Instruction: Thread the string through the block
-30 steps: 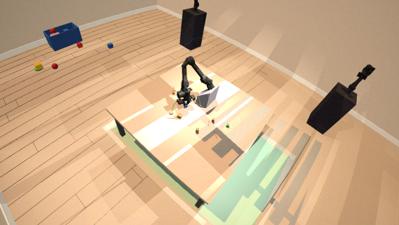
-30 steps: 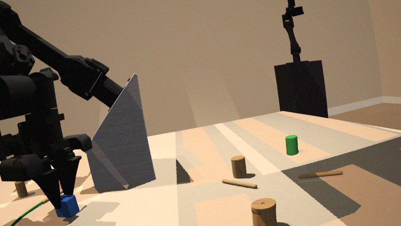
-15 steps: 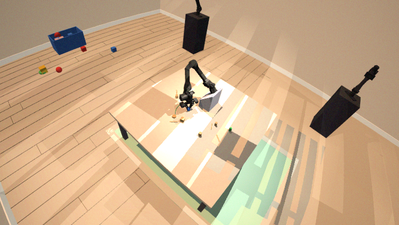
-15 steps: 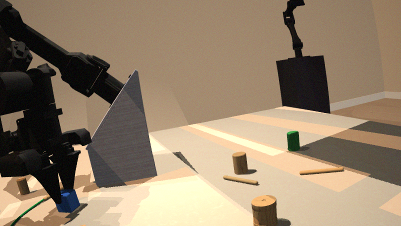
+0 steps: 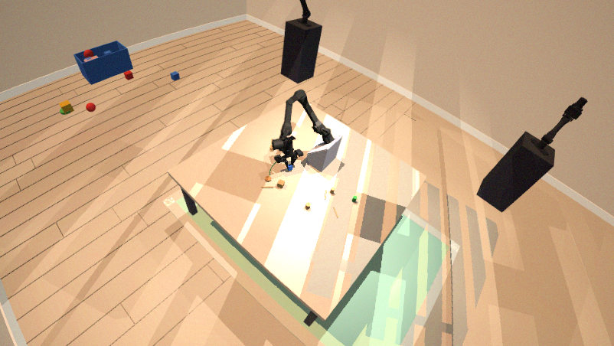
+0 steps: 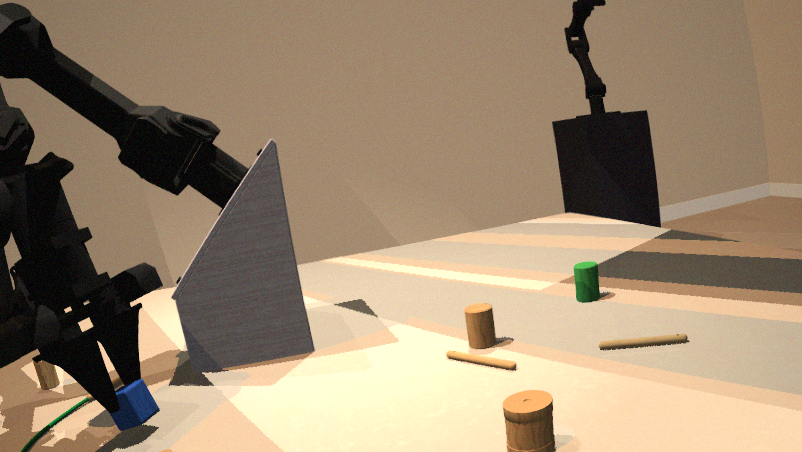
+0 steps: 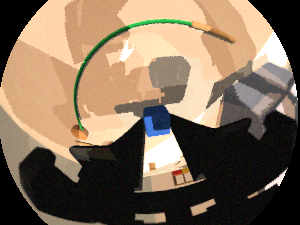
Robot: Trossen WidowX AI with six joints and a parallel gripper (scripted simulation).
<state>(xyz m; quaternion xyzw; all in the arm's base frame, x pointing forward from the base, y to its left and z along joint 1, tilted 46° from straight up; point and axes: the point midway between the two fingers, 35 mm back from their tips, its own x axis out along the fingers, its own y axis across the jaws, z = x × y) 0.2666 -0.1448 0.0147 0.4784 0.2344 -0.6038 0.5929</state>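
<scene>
The wooden peg lies 16 cm to the right of my gripper tip, 15 cm behind it and 1 cm below it. The rest, counted from my gripper tip: round wooden button: 17 cm ahead, 3 cm to the right, 2 cm below; blue cube: right at my gripper tip; wooden block: 14 cm ahead, 6 cm to the left, 1 cm below.
</scene>
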